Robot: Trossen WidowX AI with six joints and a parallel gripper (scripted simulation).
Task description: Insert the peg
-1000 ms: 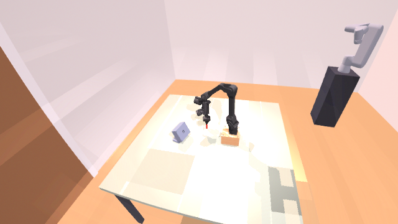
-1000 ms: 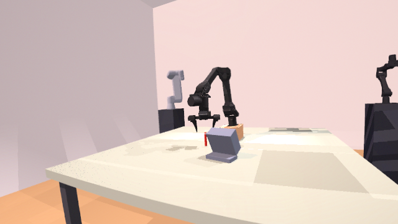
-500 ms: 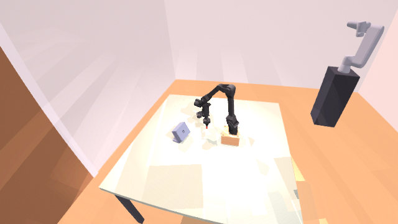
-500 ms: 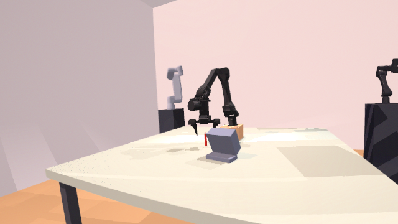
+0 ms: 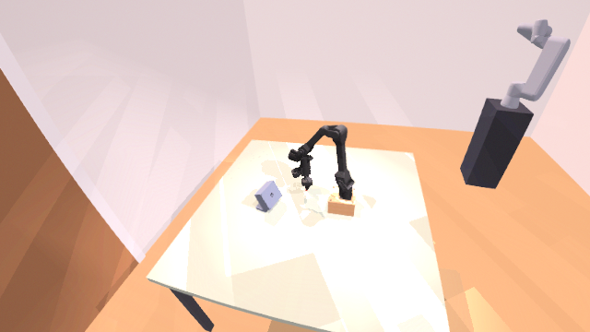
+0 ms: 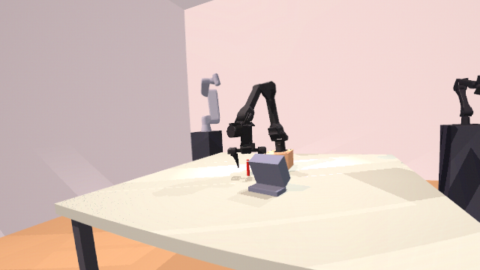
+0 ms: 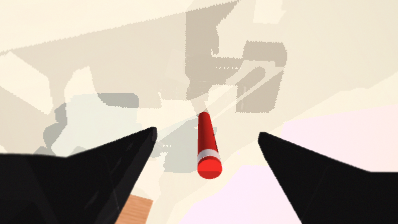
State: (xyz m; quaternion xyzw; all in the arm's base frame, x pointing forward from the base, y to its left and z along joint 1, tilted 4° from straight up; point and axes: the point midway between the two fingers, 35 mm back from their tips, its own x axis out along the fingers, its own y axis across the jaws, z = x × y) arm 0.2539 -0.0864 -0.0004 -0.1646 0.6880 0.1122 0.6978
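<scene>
My gripper tip is 2 cm below the red peg. Also, from my gripper tip: grey-blue sloped panel 18 cm to the left, 16 cm ahead, 4 cm above.
</scene>
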